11 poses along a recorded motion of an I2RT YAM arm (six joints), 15 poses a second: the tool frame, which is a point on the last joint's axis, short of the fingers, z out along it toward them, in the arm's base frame.
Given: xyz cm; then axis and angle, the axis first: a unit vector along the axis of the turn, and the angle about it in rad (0 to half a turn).
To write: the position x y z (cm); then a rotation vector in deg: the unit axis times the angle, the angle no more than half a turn. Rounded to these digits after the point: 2 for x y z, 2 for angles.
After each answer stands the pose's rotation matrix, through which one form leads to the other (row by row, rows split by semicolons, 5 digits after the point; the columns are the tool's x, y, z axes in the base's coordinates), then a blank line. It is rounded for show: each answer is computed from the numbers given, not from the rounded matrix.
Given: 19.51 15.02 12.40 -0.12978 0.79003 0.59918 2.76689
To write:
19.51 15.02 12.40 -20.57 125.24 94.99
-0.89810 -0.41724 0.13902; 0.02135 0.27436 0.96139; -0.43927 0.86639 -0.23750

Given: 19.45 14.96 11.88 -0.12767 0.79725 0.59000 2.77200
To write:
19.45 14.96 11.88 -20.28 126.62 93.71
-0.90098 -0.40982 0.14243; 0.01643 0.29581 0.95510; -0.43356 0.86287 -0.25979

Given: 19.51 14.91 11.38 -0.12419 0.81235 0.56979 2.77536
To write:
19.51 14.91 11.38 -19.75 129.18 90.61
-0.90386 -0.39912 0.15407; 0.00896 0.34238 0.93952; -0.42774 0.85057 -0.30589

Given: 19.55 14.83 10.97 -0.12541 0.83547 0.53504 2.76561
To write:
19.55 14.83 10.97 -19.87 132.39 84.78
-0.89979 -0.39869 0.17726; -0.00577 0.41711 0.90884; -0.43628 0.81674 -0.37761

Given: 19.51 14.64 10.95 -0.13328 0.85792 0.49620 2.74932
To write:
19.51 14.64 10.95 -20.99 135.14 78.16
-0.88986 -0.40969 0.20073; -0.03031 0.49210 0.87001; -0.45522 0.76811 -0.45032

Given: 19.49 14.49 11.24 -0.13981 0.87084 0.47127 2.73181
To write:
19.49 14.49 11.24 -21.88 136.30 73.76
-0.87973 -0.42118 0.22063; -0.04566 0.53672 0.84252; -0.47327 0.73112 -0.49141

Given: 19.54 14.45 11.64 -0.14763 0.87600 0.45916 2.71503
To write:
19.54 14.45 11.64 -22.97 136.27 71.43
-0.86876 -0.43703 0.23294; -0.05709 0.55560 0.82949; -0.49194 0.70733 -0.50763

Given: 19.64 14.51 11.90 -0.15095 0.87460 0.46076 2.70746
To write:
19.64 14.51 11.90 -23.42 135.67 71.48
-0.86378 -0.44560 0.23523; -0.05799 0.55164 0.83206; -0.50053 0.70508 -0.50233

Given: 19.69 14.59 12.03 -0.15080 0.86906 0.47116 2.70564
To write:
19.69 14.59 12.03 -23.38 134.72 73.04
-0.86311 -0.44881 0.23153; -0.05089 0.53342 0.84432; -0.50244 0.71696 -0.48325

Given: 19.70 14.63 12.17 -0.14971 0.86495 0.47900 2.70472
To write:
19.70 14.63 12.17 -23.20 134.04 74.23
-0.86336 -0.44949 0.22928; -0.04415 0.51994 0.85306; -0.50266 0.72637 -0.46874

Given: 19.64 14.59 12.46 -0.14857 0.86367 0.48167 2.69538
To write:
19.64 14.59 12.46 -22.94 133.38 74.39
-0.86010 -0.45193 0.23660; -0.03620 0.51672 0.85539; -0.50883 0.72716 -0.46079

